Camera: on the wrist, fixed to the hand. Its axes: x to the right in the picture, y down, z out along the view.
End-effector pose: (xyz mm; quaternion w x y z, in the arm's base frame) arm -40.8 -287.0 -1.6 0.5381 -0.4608 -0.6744 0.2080
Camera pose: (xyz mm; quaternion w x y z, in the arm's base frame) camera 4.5 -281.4 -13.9 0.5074 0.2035 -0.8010 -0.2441
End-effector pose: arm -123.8 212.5 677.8 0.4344 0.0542 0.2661 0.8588
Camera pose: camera -156.3 181.7 662.4 0.9331 -0.1402 0.2205 0.2472
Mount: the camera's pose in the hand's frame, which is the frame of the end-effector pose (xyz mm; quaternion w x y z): -1.7 30.3 -36.3 0.6687 0.0121 -0.0187 -0.7432
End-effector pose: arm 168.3 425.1 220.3 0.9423 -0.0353 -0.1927 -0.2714
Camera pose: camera 195.4 445.5 187.3 0.4252 0.1259 -0.1760 -0.8788
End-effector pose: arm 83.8 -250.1 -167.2 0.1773 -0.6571 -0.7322 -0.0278
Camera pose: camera 121.5 -257.6 -139.6 0.0922 0.1064 -0.9816 -0.1292
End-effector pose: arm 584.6 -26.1 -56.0 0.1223 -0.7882 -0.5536 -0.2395
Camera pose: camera 603.6 -54.9 -23.6 0.0970 0.1186 0.9611 0.2296
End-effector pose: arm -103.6 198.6 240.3 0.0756 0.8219 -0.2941 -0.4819
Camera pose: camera -86.3 169.1 273.0 0.3230 -0.7601 -0.4069 0.3903
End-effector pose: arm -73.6 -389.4 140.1 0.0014 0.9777 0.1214 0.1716
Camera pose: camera -80.2 -420.6 175.0 0.1189 0.5668 0.8098 0.0940
